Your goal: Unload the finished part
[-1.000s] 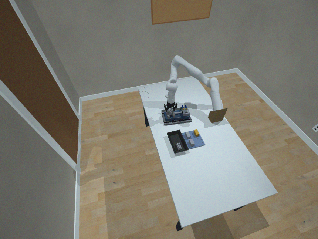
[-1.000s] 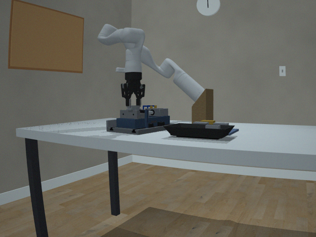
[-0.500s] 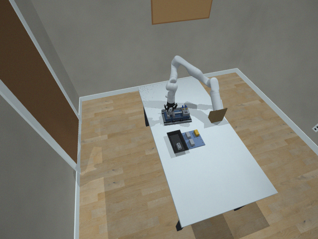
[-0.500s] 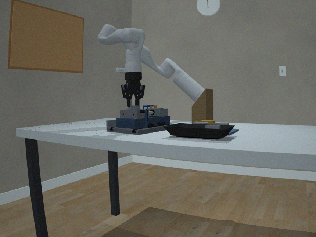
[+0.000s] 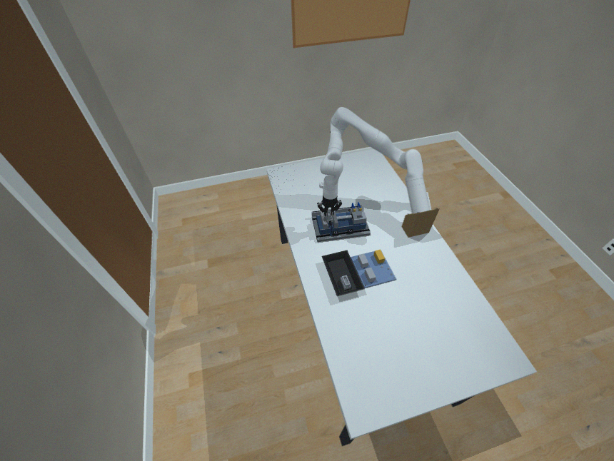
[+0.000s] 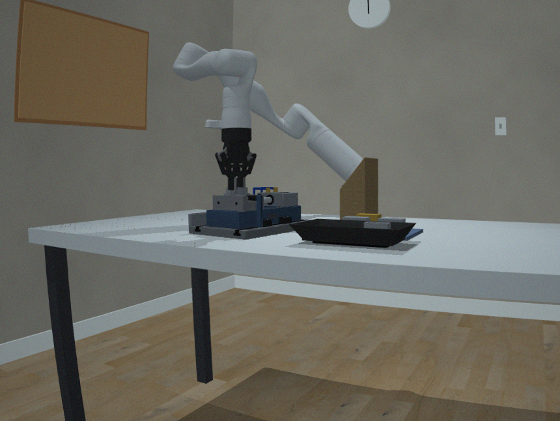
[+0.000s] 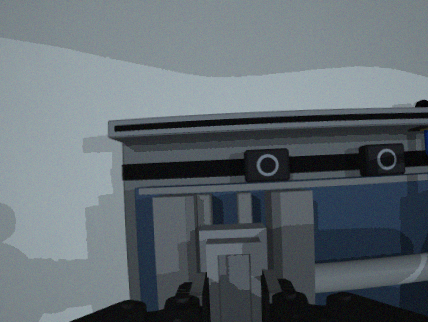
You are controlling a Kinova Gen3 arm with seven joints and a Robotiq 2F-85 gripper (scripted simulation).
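Right now my hand is 80 mm above the vise, 70 mm past it and 20 mm to the right of it. The rest, counted from my hand: yellow block: 290 mm to the left, 170 mm behind, 100 mm below; blue plate: 330 mm to the left, 120 mm below, 120 mm behind.
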